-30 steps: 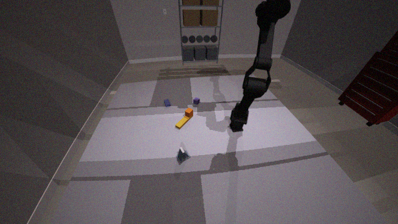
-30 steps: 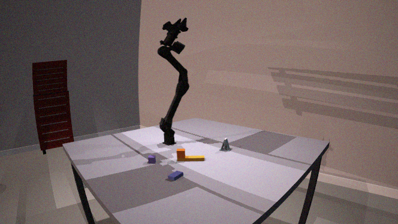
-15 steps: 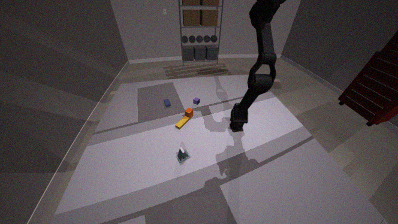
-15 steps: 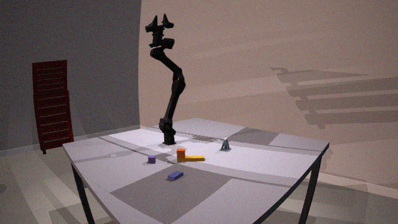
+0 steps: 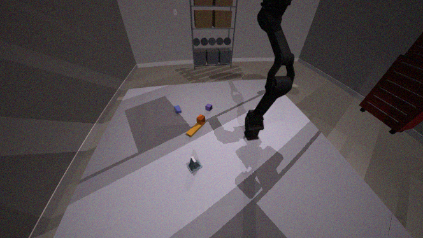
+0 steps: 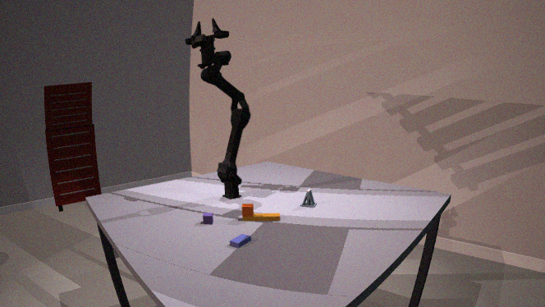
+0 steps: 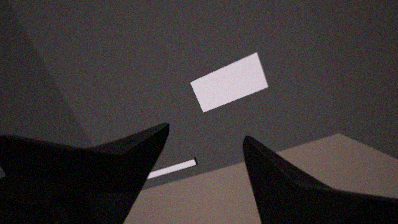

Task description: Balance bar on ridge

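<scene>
Right now my gripper tip is 770 mm above the yellow-orange bar, 280 mm short of it and 20 mm to the right of it. Also, from my gripper tip: purple cube 770 mm below, 200 mm ahead, 130 mm to the right; then flat blue block 780 mm below, 400 mm ahead, 150 mm to the right.
</scene>
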